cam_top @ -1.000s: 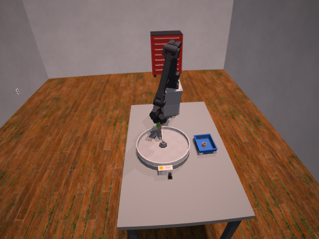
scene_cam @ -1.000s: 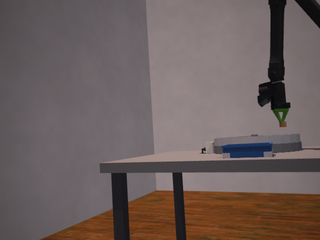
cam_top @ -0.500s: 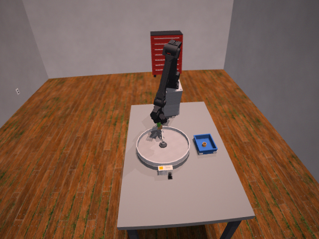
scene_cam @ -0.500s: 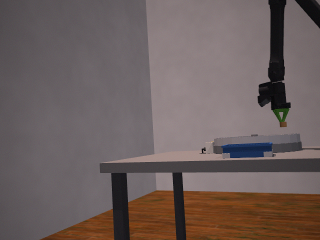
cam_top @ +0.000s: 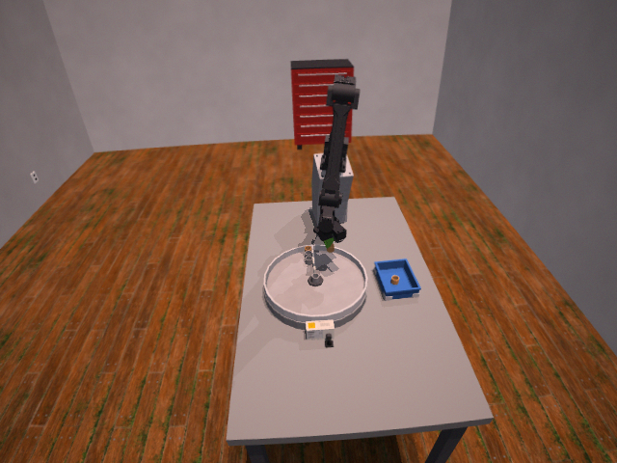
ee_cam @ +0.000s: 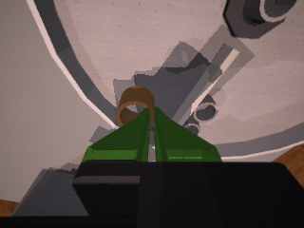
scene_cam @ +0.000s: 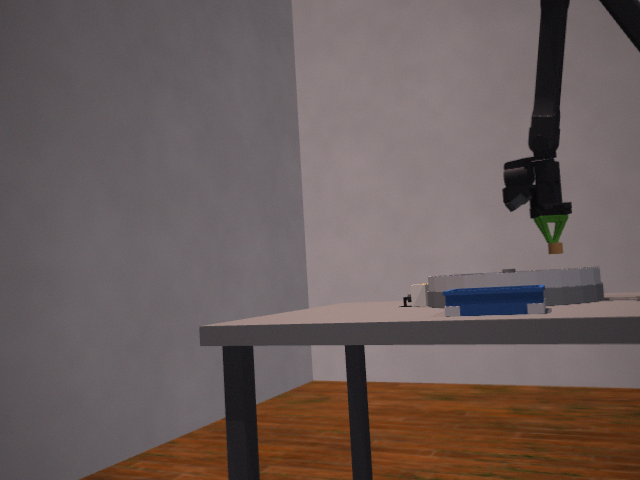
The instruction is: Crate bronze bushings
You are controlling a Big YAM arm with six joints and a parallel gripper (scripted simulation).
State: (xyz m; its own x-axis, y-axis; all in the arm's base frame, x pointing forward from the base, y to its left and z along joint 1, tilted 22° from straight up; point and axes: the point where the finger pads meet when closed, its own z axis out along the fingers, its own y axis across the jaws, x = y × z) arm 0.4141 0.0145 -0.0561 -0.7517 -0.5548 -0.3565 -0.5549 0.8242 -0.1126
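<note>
The blue crate lies 30 cm to the left of my hand, 12 cm below it and 5 cm ahead of it. Also, from my hand: turning table (12 cm ahead, 9 cm below, 4 cm to the right).
</note>
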